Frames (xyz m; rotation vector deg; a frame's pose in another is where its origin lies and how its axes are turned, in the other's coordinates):
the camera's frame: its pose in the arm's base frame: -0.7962 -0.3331 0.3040 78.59 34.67 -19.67
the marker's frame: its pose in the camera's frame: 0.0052 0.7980 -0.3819 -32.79 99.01 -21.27
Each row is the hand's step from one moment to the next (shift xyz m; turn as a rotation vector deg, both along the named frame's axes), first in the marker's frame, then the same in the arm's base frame.
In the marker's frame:
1: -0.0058 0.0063 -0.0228 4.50 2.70 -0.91
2: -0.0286 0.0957 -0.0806 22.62 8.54 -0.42
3: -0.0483 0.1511 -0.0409 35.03 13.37 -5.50
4: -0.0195 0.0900 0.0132 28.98 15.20 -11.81
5: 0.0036 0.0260 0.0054 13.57 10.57 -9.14
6: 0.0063 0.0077 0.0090 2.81 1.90 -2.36
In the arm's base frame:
1: -0.0125 -0.0078 0.0194 -2.84 4.47 0.55
2: -0.0235 0.0149 0.1253 -12.20 20.64 -3.12
3: 0.0308 0.0517 0.1524 -22.57 30.37 -2.10
4: 0.0414 0.0501 0.0665 -23.33 25.28 5.20
5: 0.0076 0.0213 0.0145 -12.93 12.83 6.90
6: 0.0047 0.0124 -0.0019 -3.10 2.30 1.47

